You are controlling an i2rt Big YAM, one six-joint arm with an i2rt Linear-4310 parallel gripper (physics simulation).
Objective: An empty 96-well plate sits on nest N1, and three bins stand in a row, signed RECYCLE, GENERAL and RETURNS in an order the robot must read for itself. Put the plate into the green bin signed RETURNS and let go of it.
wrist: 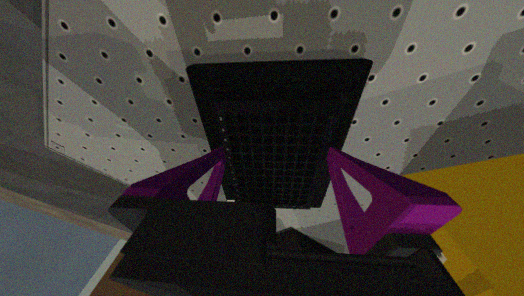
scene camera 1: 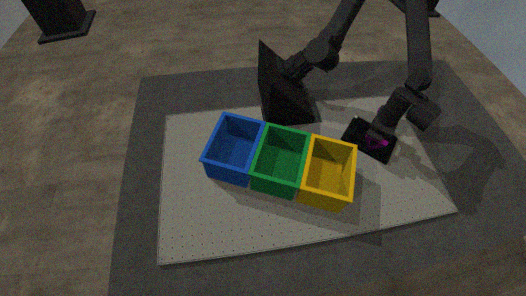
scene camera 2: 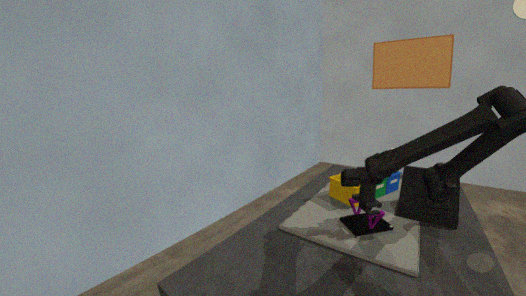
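Observation:
My gripper: visible in the pictures, in both the wrist view and scene camera 2. A black 96-well plate and a black nest are visible as well.

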